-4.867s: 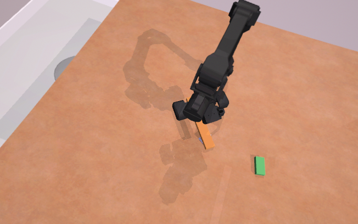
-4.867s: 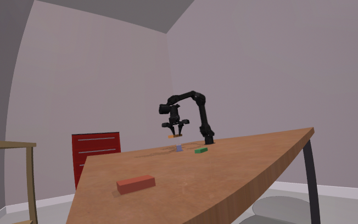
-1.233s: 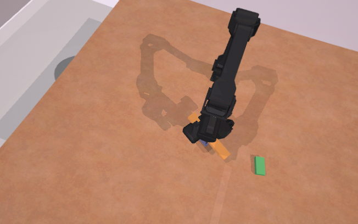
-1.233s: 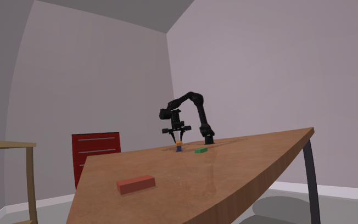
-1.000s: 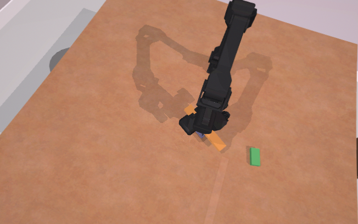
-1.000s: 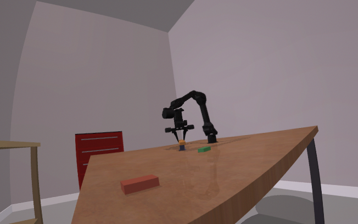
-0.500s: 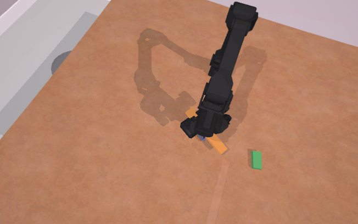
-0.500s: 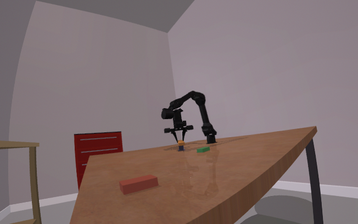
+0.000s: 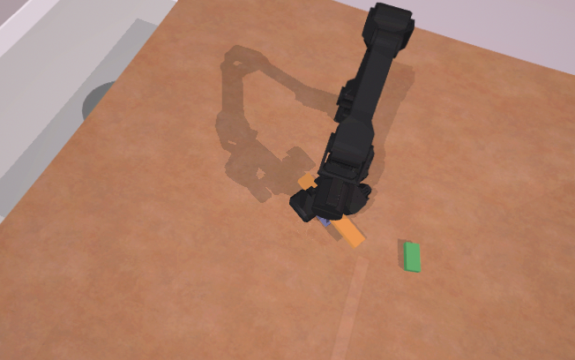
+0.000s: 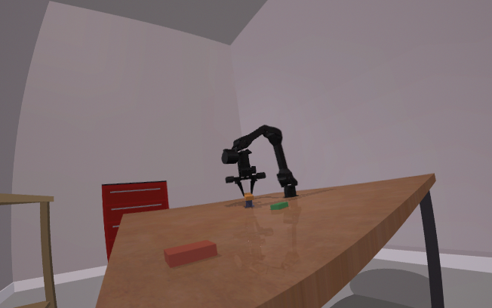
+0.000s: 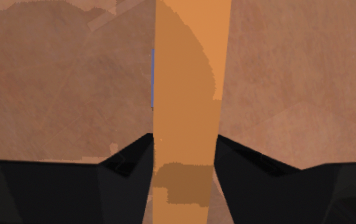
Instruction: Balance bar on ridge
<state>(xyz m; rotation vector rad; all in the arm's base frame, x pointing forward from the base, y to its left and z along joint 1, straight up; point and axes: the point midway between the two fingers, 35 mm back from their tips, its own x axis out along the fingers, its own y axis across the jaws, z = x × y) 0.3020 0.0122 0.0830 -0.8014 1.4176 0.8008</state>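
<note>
The orange bar is 1 cm ahead of my gripper tip and 2 cm to the left of it. Round my gripper tip: green block 4 cm ahead, 25 cm to the left, 4 cm below; white ridge 1 cm ahead, 2 cm to the left, 1 cm below; red block 44 cm ahead, 49 cm to the left, 4 cm below.
</note>
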